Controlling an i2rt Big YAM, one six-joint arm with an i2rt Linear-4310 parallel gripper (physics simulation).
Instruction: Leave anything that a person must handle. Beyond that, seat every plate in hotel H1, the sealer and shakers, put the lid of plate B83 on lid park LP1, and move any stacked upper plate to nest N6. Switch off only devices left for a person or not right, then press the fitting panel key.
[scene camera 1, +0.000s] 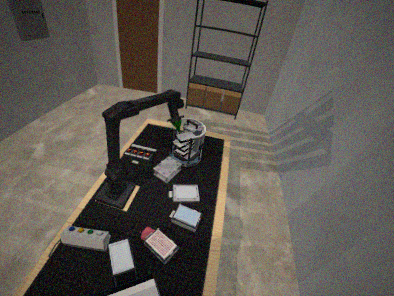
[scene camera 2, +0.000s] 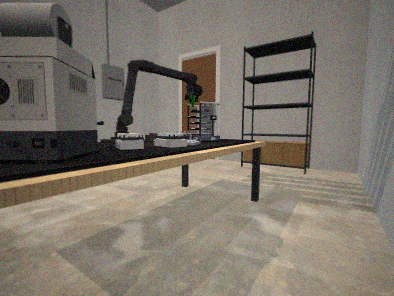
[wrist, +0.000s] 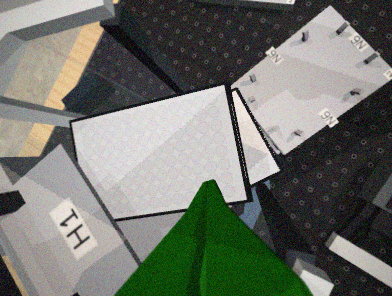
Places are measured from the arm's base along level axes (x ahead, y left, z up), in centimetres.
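Where they show: gripper, fingertip midpoint: (scene camera 1: 179, 132) (scene camera 2: 193, 106) (wrist: 211, 188); arm's base, origin of the base link: (scene camera 1: 116, 190).
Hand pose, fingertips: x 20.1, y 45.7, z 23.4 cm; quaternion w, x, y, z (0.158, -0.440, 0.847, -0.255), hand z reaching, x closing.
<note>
Things, the pixels of their top centre, and the offset from my fingertips. "spot": a spot on its surface instead.
- Hotel H1, middle of its top: (wrist: 32, 230) (scene camera 1: 189, 125) (scene camera 2: 203, 101) dx +4.6, dy +5.7, dz +4.0 cm
- white-topped plate, middle of its top: (wrist: 151, 157) (scene camera 1: 186, 135) dx +4.6, dy +1.9, dz -2.6 cm
- lower plate, middle of its top: (wrist: 194, 161) (scene camera 1: 182, 140) dx +2.6, dy +0.7, dz -6.7 cm
- Nest N6, middle of its top: (wrist: 310, 77) (scene camera 1: 167, 164) dx -0.1, dy -15.0, dz -17.6 cm
- Lid park LP1, surface spot: (scene camera 1: 173, 199) spot: dx +14.0, dy -34.4, dz -23.6 cm
- clear lid, middle of its top: (scene camera 1: 186, 191) dx +18.9, dy -26.3, dz -22.8 cm
- blue plate, middle of its top: (scene camera 1: 187, 214) dx +26.3, dy -42.7, dz -18.3 cm
- red-patterned plate, middle of its top: (scene camera 1: 161, 243) dx +21.0, dy -62.3, dz -18.3 cm
- sealer, middle of its top: (scene camera 2: 39, 8) dx +28.6, dy -94.6, dz +20.4 cm
- switch box, surface spot: (scene camera 1: 141, 152) spot: dx -24.3, dy -11.5, dz -20.3 cm
- button panel, middle of its top: (scene camera 1: 82, 234) dx -14.2, dy -77.1, dz -16.9 cm
- white plate, middle of its top: (scene camera 1: 120, 255) dx +9.6, dy -76.6, dz -11.8 cm
My gripper (scene camera 1: 179, 130) (scene camera 2: 193, 105) (wrist: 211, 188) is shut and empty, above the upper plates of hotel H1. Hotel H1 (scene camera 1: 203, 131) (scene camera 2: 209, 122) (wrist: 55, 172) holds several plates. A white-topped plate (wrist: 160, 150) lies at a different angle from a lower plate (wrist: 254, 142), whose corner shows. Nest N6 (scene camera 1: 167, 168) (wrist: 312, 75) has no plate on it. Lid park LP1 (scene camera 1: 173, 199) bears a clear lid (scene camera 1: 185, 192). A blue plate (scene camera 1: 187, 215) sits on a shaker, and a red-patterned plate (scene camera 1: 161, 243) on another device. The sealer (scene camera 2: 30, 95) is the large machine.
A switch box (scene camera 1: 141, 151) with red-lit switches stands near the arm base (scene camera 1: 117, 193). The button panel (scene camera 1: 85, 240) has blue, yellow, green and white buttons. A white plate (scene camera 1: 121, 256) lies beside it. The table's wooden edge (scene camera 1: 222, 175) runs past the hotel. A shelf unit (scene camera 1: 223, 58) stands behind.
</note>
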